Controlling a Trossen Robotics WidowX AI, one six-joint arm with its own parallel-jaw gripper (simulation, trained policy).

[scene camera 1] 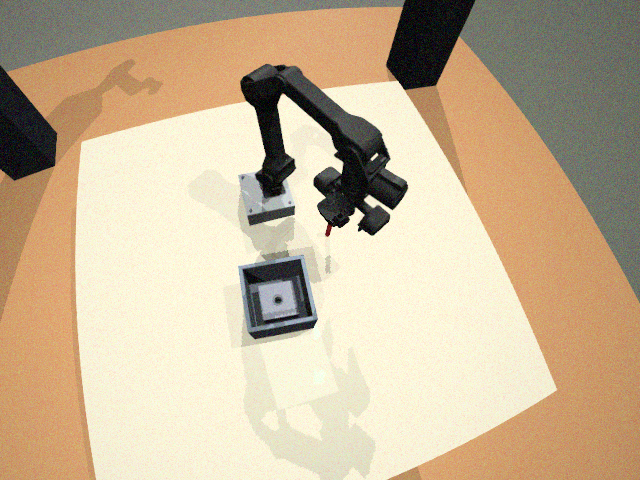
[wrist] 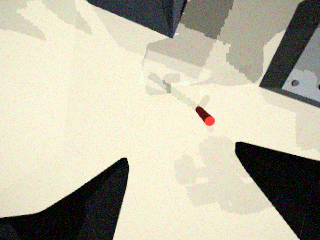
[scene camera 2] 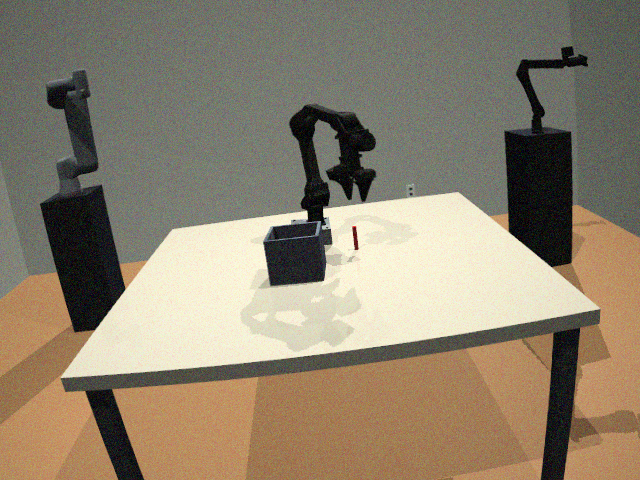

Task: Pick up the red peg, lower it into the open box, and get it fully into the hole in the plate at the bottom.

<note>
The pictures show: my gripper, a box and a plate.
My gripper also shows in the wrist view and in scene camera 2.
</note>
